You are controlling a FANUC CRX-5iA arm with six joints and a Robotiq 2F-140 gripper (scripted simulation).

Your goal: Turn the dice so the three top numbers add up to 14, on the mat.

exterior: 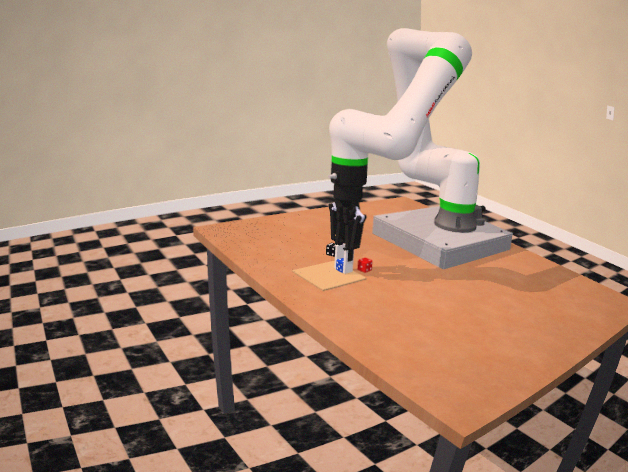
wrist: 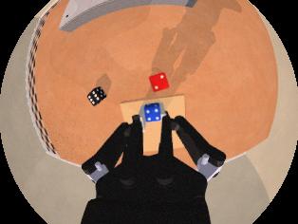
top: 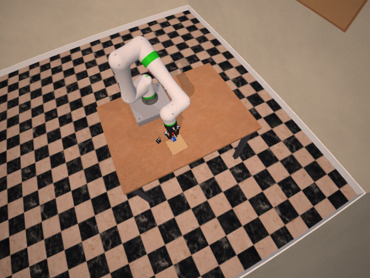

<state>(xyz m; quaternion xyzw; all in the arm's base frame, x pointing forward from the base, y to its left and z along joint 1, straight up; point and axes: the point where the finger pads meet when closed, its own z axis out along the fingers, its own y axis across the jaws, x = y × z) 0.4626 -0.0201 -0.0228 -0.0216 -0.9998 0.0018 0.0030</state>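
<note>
Now: the blue die 20 mm below my hand. The rest, counted from my hand: tan mat 50 mm ahead, 40 mm below; then black die 120 mm to the right, 60 mm behind, 20 mm below; then red die 60 mm behind, 20 mm to the left, 20 mm below.
</note>
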